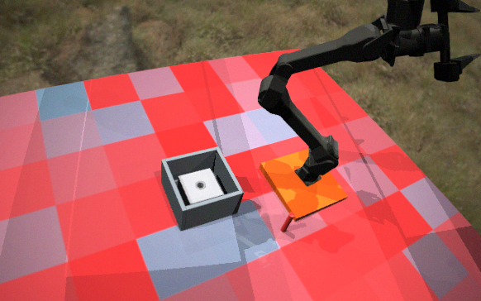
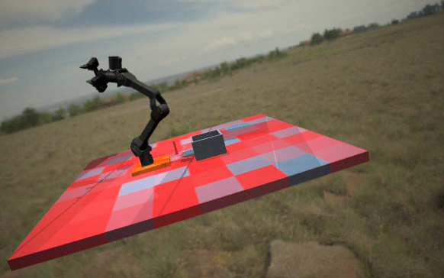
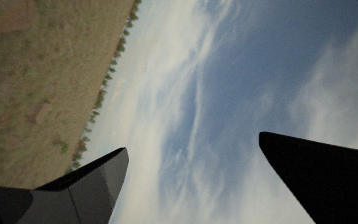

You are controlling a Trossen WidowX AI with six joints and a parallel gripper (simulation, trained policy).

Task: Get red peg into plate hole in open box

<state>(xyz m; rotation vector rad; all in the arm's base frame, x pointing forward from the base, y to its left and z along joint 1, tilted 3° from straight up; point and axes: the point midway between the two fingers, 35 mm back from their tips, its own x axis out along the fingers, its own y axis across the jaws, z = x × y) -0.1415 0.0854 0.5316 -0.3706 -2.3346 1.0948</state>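
The red peg lies 360 mm ahead of my gripper tip, 30 mm to the right of it and 510 mm below it. Round my gripper tip: dark grey box 500 mm ahead, 220 mm to the right, 530 mm below; plate 500 mm ahead, 220 mm to the right, 510 mm below.
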